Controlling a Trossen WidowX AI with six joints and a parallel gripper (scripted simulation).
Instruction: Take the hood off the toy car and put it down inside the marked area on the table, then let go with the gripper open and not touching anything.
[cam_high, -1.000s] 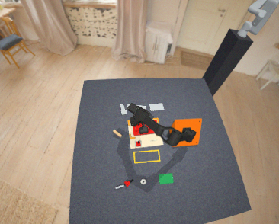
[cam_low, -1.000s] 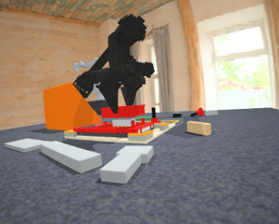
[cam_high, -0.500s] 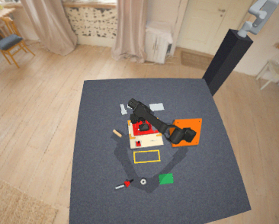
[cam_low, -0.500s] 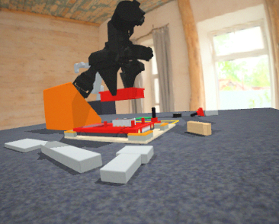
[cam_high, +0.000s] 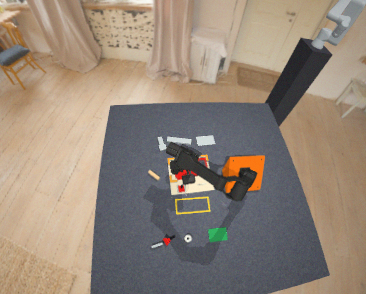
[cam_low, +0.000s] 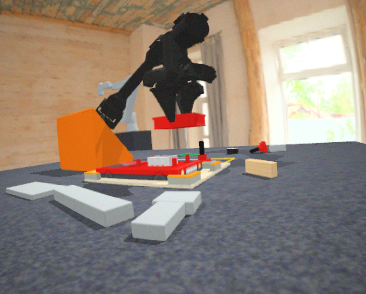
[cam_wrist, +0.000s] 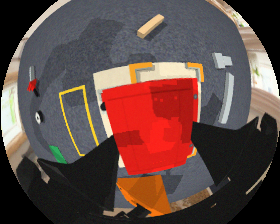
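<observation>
The cream baseplate is 30 mm behind my gripper tip, 40 mm to the right of it and 90 mm below it. From my gripper tip the other things lie so: red hood: 10 mm above; then wooden block: 170 mm ahead, 30 mm to the right, 90 mm below; then green square: 160 mm behind, 330 mm to the left, 110 mm below.
</observation>
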